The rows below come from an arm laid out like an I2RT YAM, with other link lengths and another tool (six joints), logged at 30 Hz.
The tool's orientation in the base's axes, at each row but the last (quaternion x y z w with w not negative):
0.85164 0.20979 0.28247 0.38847
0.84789 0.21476 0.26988 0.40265
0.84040 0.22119 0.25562 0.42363
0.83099 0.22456 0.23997 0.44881
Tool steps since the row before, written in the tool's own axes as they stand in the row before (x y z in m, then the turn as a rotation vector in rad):
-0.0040 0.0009 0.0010 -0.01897 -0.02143 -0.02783
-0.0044 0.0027 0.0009 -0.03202 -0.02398 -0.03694
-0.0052 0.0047 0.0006 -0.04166 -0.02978 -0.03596
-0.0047 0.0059 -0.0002 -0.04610 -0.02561 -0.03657
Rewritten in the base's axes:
-0.0022 -0.0034 -0.0011 -0.03515 0.01725 -0.00777
-0.0024 -0.0046 0.0004 -0.05122 0.01631 -0.00869
-0.0029 -0.0060 0.0023 -0.05895 0.01320 -0.01631
-0.0029 -0.0056 0.0042 -0.06214 0.00891 -0.01333

